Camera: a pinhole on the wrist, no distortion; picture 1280 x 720 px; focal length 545.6 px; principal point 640.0 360.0 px. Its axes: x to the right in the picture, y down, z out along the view. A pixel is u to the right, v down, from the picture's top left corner.
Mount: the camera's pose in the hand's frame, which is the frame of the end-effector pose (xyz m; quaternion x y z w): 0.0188 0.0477 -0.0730 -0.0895 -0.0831 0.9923 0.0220
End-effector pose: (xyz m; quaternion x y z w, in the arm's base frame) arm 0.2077 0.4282 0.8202 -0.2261 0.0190 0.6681 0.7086
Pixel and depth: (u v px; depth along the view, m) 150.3 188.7 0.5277
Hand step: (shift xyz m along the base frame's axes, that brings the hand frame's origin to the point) -0.2031 0.5597 0.3343
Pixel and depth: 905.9 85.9 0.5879
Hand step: -0.4245 -0.1653 0.4880
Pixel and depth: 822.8 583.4 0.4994
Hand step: 0.0928 -0.1080 0.4579
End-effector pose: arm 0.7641 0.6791 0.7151 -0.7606 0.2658 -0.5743 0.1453
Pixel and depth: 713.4 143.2 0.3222
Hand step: 0.1960 -0.0782 -0.2037
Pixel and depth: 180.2 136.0 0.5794
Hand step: 0.6257 -0.4114 0.0515
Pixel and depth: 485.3 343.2 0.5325
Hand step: 0.4708 -0.0554 -0.0681
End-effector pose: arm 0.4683 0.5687 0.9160 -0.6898 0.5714 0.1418 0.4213
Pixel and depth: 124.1 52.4 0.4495
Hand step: 0.0666 0.1159 -0.6195
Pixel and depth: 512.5 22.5 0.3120
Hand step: -0.0758 0.1795 -0.2699
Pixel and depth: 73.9 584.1 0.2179
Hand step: 0.1881 -0.0129 -0.1959
